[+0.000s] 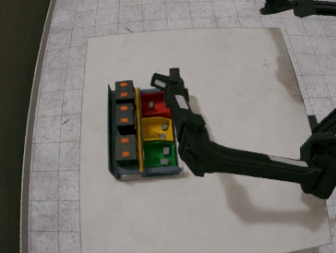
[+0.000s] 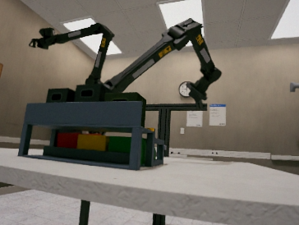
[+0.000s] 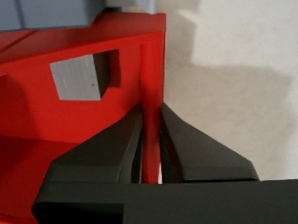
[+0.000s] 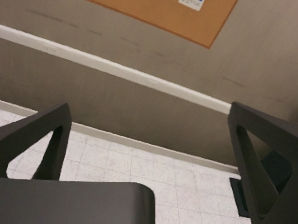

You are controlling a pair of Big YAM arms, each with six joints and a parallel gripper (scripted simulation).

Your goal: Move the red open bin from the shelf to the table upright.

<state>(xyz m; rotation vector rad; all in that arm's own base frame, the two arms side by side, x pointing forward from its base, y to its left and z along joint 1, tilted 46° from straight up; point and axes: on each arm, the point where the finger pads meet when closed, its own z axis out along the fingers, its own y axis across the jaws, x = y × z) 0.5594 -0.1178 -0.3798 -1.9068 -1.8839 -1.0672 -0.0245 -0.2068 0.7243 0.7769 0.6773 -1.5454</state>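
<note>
Now: left hand 80 mm short of the red bin. Also, from my left hand: green bin (110 mm ahead, 230 mm to the left, 10 mm below); yellow bin (110 mm ahead, 110 mm to the left, 10 mm below).
</note>
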